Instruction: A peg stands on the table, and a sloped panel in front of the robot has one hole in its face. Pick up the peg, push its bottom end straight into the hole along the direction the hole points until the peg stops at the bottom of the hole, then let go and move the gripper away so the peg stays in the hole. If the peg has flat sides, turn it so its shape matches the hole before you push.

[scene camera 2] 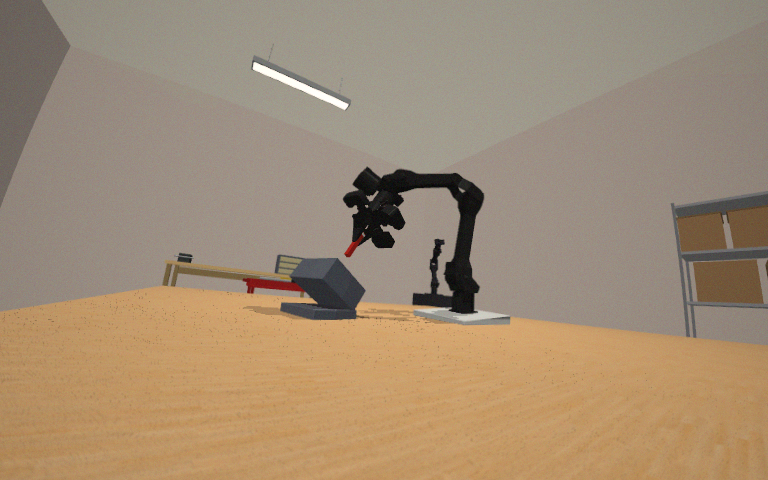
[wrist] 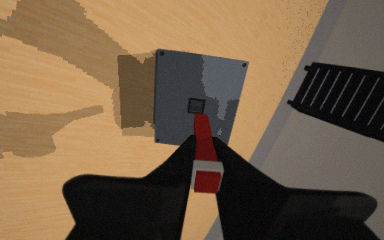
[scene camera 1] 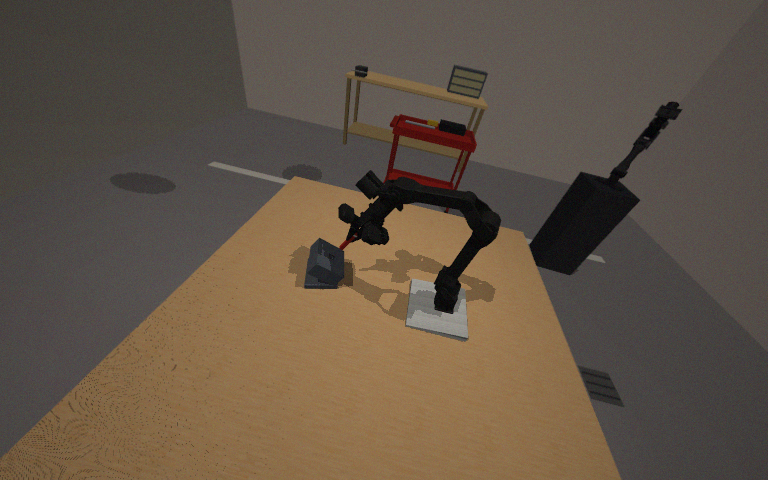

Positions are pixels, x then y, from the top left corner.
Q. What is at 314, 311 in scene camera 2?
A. A flat grey base.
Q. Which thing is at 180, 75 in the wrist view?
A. A sloped grey panel.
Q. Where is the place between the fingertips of my gripper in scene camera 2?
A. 355, 243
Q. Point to a red square peg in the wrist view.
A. At 207, 173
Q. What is my gripper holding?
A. A red square peg.
